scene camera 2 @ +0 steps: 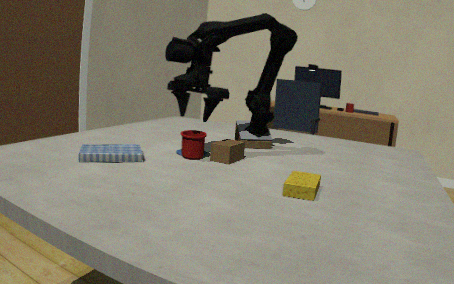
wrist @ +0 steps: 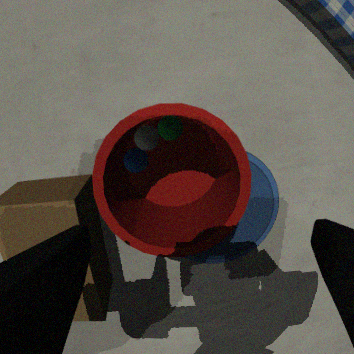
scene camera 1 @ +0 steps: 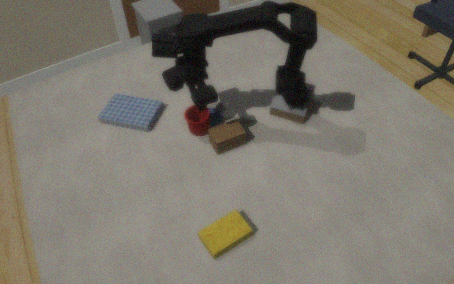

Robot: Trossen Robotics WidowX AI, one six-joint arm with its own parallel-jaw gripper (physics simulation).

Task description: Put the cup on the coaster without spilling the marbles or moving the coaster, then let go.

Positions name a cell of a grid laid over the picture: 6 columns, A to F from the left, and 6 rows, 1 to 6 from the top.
Scene:
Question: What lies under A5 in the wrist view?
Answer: My gripper.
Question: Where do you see a round blue coaster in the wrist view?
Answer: E4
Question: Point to a brown wooden block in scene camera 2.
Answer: D4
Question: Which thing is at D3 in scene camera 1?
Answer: A brown wooden block.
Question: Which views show my gripper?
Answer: Scene camera 2, the wrist view and scene camera 1: all of them.

